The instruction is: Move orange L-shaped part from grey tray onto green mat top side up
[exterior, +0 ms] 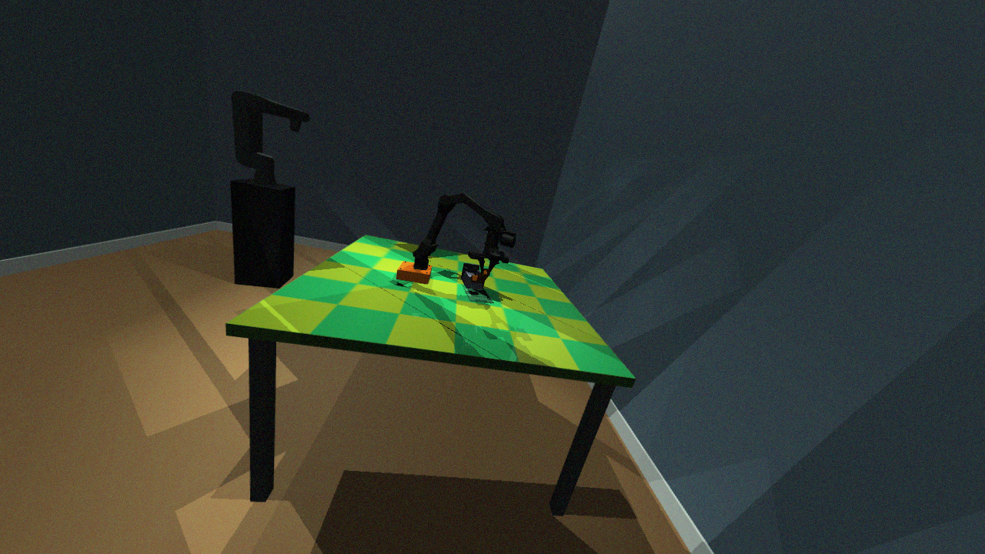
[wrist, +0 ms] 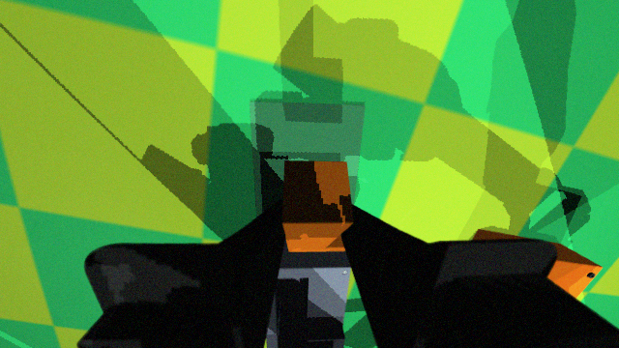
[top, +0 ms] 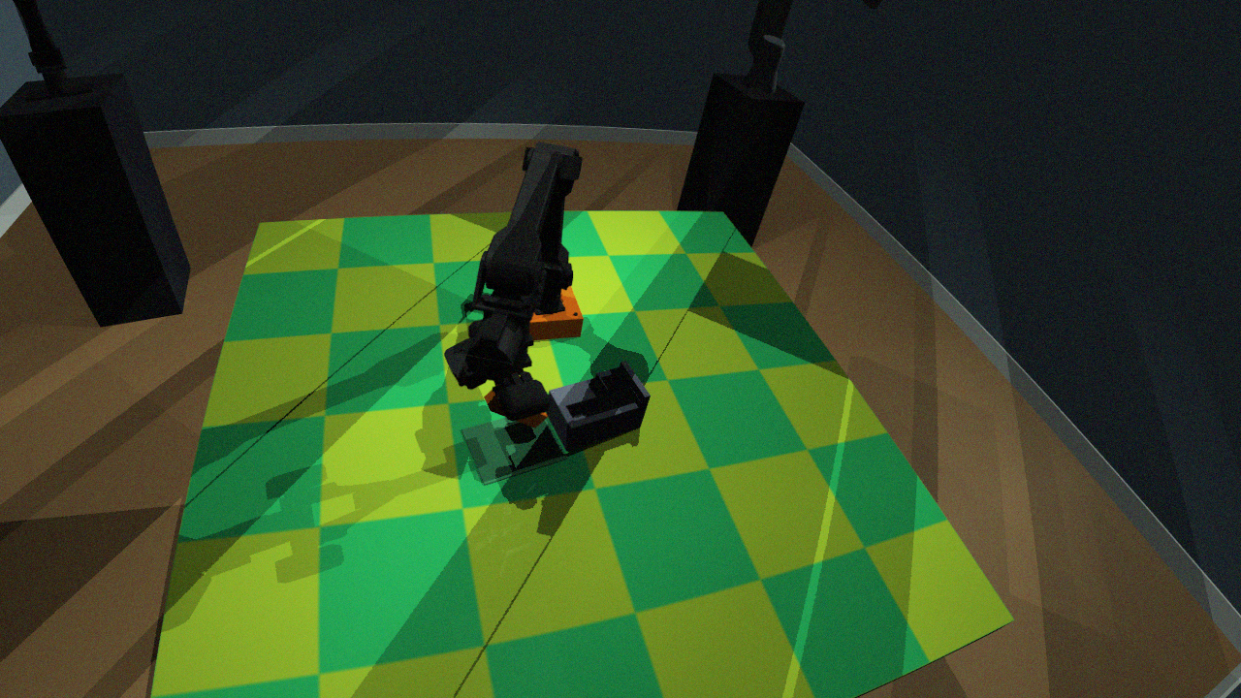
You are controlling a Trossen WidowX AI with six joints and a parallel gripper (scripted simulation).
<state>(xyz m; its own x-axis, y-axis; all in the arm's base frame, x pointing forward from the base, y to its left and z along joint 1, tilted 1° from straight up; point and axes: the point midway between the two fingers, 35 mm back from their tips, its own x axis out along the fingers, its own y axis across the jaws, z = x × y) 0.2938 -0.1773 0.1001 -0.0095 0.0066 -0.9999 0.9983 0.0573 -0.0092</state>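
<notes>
The green mat is 14 cm below my gripper tip and 2 cm to the left of it. The rest, counted from my gripper tip: orange L-shaped part (3 cm to the left, 3 cm below, 2 cm behind).
</notes>
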